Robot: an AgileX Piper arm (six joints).
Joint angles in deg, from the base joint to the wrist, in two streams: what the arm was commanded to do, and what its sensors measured. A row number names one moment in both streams.
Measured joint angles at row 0:
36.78, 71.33, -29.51, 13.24, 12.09, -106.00
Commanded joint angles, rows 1 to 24:
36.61, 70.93, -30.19, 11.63, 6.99, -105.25
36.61, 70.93, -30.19, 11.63, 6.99, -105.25
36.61, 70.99, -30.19, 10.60, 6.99, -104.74
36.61, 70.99, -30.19, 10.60, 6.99, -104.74
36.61, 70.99, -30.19, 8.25, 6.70, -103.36
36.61, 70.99, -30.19, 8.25, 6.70, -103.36
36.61, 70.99, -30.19, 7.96, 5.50, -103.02
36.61, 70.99, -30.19, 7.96, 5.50, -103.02
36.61, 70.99, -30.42, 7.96, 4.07, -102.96
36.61, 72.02, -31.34, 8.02, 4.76, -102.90
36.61, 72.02, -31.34, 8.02, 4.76, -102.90
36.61, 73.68, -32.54, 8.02, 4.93, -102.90
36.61, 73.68, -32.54, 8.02, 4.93, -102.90
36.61, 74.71, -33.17, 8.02, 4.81, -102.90
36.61, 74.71, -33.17, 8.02, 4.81, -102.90
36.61, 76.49, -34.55, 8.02, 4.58, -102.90
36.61, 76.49, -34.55, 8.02, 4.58, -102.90
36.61, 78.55, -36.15, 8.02, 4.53, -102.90
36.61, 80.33, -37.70, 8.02, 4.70, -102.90
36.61, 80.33, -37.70, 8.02, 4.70, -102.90
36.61, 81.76, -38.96, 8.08, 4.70, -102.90
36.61, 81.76, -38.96, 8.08, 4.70, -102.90
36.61, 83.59, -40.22, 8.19, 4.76, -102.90
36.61, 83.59, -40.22, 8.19, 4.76, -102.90
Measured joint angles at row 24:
36.73, 82.16, -37.59, 7.51, 8.77, -103.59
